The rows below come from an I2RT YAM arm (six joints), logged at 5 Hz.
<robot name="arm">
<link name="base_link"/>
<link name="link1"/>
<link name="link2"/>
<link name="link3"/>
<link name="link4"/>
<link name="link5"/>
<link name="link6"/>
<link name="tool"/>
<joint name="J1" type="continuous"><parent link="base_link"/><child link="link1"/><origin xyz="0 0 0.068" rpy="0 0 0"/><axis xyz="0 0 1"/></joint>
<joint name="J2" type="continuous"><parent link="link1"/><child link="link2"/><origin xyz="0.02 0.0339 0.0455" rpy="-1.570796 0 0"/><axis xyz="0 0 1"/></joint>
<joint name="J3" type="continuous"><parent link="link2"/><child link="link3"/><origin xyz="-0.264 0 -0.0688" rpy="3.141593 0 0"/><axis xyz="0 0 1"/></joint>
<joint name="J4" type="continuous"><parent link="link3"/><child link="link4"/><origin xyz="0.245 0.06 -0.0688" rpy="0 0 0"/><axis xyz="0 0 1"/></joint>
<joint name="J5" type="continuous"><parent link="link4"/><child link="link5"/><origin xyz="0.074 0.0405 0.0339" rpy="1.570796 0 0"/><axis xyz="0 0 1"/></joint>
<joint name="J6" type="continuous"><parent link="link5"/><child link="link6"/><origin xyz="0.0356 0 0.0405" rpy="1.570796 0 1.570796"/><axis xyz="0 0 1"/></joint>
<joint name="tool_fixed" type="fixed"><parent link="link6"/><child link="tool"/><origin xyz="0 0 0" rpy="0 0 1.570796"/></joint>
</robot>
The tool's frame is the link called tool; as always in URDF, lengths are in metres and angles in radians. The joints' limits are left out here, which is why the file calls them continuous.
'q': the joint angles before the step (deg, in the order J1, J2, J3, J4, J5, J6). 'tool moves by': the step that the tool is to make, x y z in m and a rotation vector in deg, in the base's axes. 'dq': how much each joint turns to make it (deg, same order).
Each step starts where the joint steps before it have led.
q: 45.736 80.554 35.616 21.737 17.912 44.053
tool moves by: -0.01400 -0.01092 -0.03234 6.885 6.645 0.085
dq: 0.000 0.852 -7.191 5.857 -4.021 9.027
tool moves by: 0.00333 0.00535 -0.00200 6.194 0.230 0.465
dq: 0.000 2.448 -0.307 6.143 -2.230 4.021
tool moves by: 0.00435 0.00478 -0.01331 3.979 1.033 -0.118
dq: -0.110 4.895 -0.654 7.035 -1.269 3.344
